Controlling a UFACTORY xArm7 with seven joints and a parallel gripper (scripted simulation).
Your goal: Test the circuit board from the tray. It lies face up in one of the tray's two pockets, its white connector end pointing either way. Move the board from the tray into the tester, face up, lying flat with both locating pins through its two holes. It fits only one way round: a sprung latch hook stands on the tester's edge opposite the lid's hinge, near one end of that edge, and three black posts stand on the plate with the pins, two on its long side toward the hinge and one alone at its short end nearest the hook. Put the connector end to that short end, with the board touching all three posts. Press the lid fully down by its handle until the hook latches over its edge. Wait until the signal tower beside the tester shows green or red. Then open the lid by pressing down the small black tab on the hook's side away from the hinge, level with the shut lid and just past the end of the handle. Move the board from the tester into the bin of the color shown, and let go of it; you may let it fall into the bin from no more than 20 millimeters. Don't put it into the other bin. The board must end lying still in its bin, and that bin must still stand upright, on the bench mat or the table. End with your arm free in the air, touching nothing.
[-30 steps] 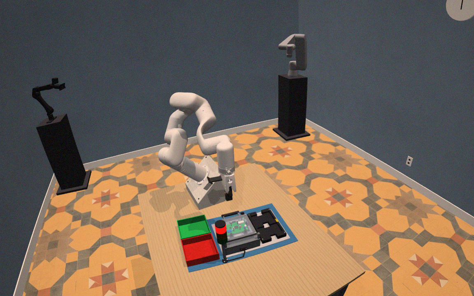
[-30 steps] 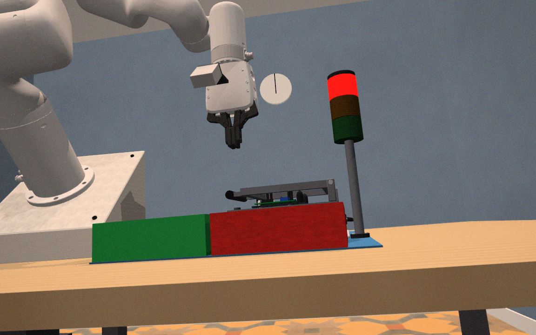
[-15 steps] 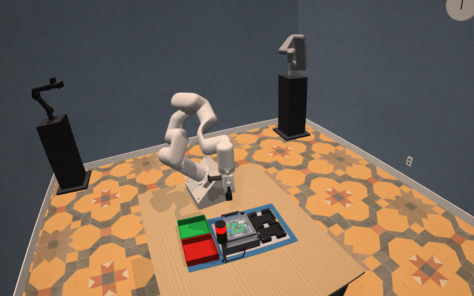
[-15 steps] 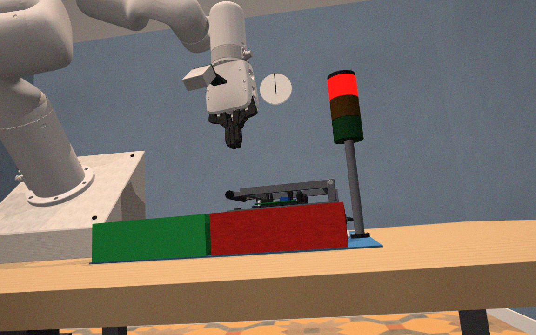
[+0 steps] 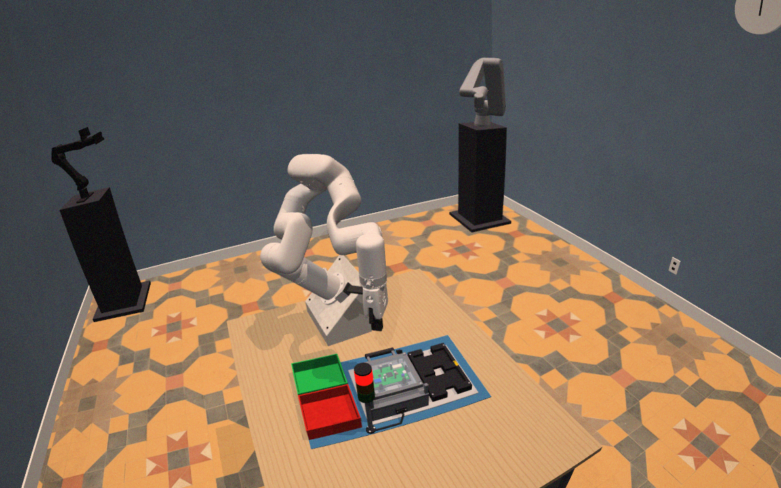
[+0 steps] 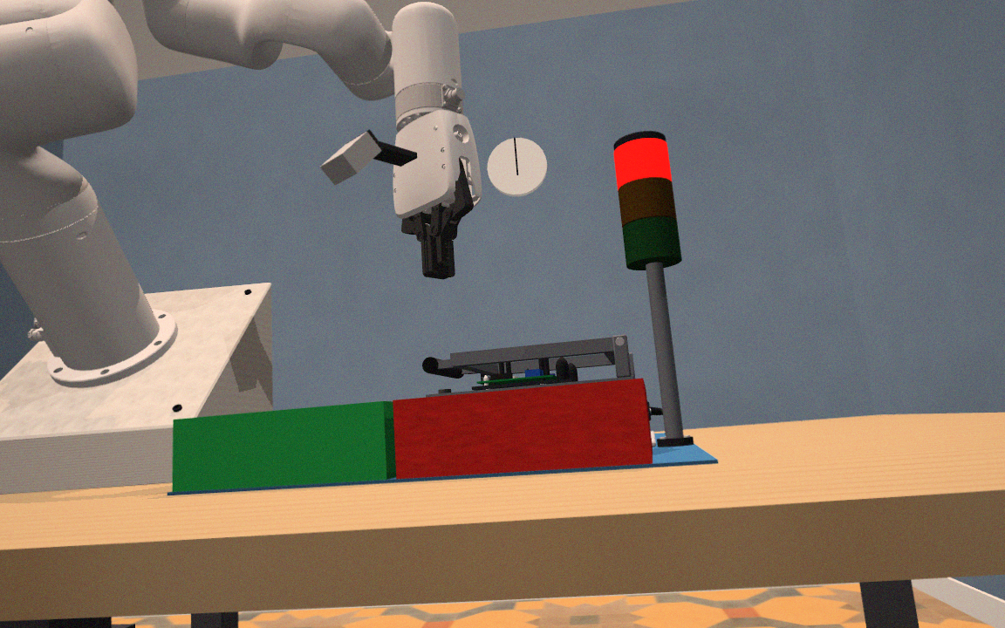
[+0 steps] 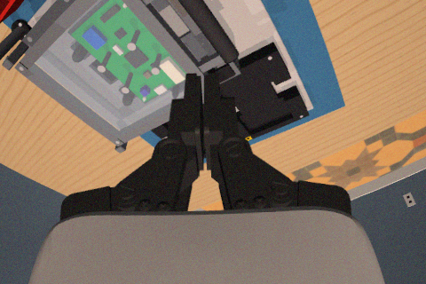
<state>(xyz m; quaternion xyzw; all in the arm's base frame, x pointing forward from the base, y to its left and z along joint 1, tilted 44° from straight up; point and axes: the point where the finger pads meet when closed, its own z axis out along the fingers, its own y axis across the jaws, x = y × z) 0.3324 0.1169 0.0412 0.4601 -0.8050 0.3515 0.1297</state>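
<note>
Now: the black latch tab 20 mm ahead of my hand, 60 mm to the left of it and 120 mm below it. From my hand the other things lie so: tester plate 90 mm ahead, 140 mm below; then tester lid 90 mm ahead, 120 mm below; then green circuit board 80 mm ahead, 140 mm below.
</note>
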